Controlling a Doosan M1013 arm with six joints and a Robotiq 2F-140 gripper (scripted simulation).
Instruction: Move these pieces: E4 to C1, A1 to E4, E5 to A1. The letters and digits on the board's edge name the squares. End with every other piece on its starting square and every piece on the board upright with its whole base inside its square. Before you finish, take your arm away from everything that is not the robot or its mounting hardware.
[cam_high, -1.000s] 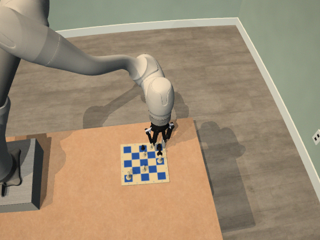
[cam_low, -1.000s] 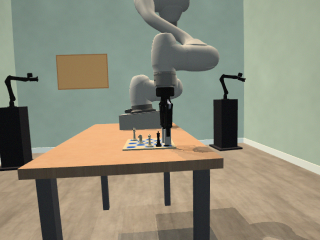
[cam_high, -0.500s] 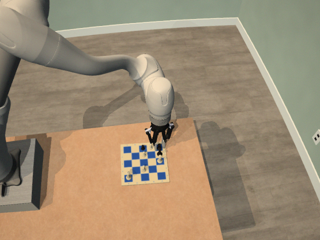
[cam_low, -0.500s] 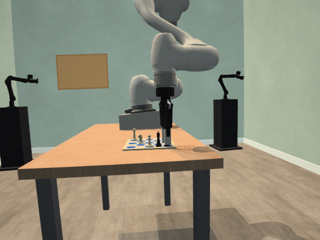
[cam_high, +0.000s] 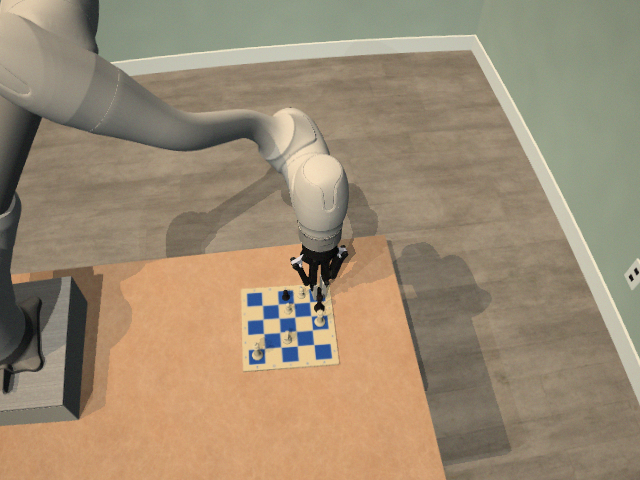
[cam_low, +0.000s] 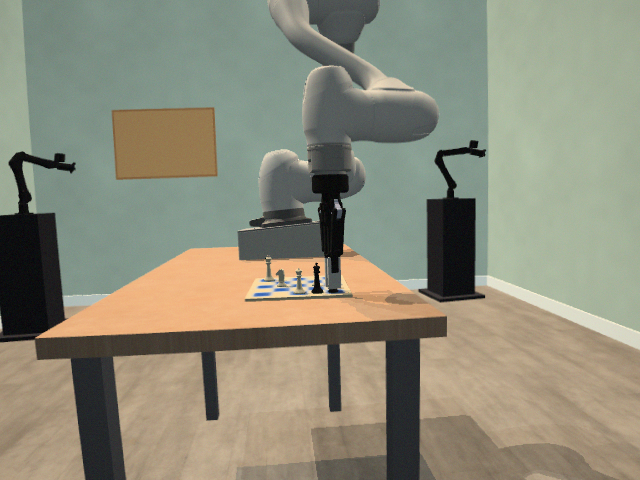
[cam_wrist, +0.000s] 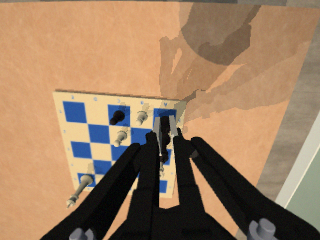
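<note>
Right now my hand is 170 mm past the tall white piece, 120 mm to the left of it and 10 mm above it. Round my hand: chessboard (90 mm behind, 60 mm to the right, 50 mm below).
</note>
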